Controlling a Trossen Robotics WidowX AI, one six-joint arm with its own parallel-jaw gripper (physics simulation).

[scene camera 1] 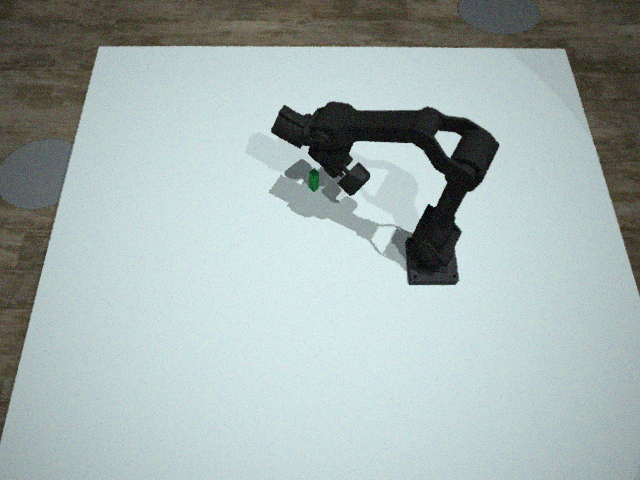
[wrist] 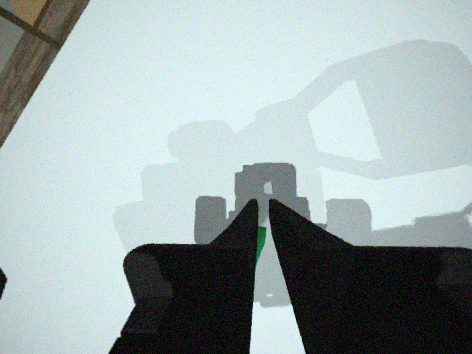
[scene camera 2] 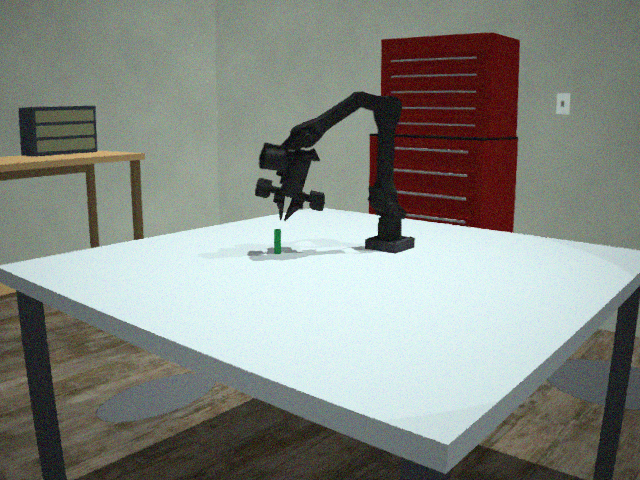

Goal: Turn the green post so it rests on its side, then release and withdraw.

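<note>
The green post [scene camera 1: 313, 179] [scene camera 2: 277, 241] [wrist: 260, 242] stands upright on the white table [scene camera 1: 258, 361] [scene camera 2: 361, 320] [wrist: 125, 65]. In the wrist view part of it shows in the narrow gap between the fingers, and the left finger hides the rest. My gripper [scene camera 2: 283, 219] [wrist: 262, 205] points down, tilted, with its fingertips nearly together and nothing held between them. In the second scene view the tips are a little above the post's top and slightly to its right, apart from it. In the first scene view the fingertips are hard to make out.
The arm's base [scene camera 1: 433, 273] [scene camera 2: 389, 243] stands on the table to the right of the post. A red tool cabinet [scene camera 2: 444, 178] stands behind the table. A wooden bench [scene camera 2: 116, 157] with a small drawer unit [scene camera 2: 64, 130] is at the back left. The arm's shadows fall around the post.
</note>
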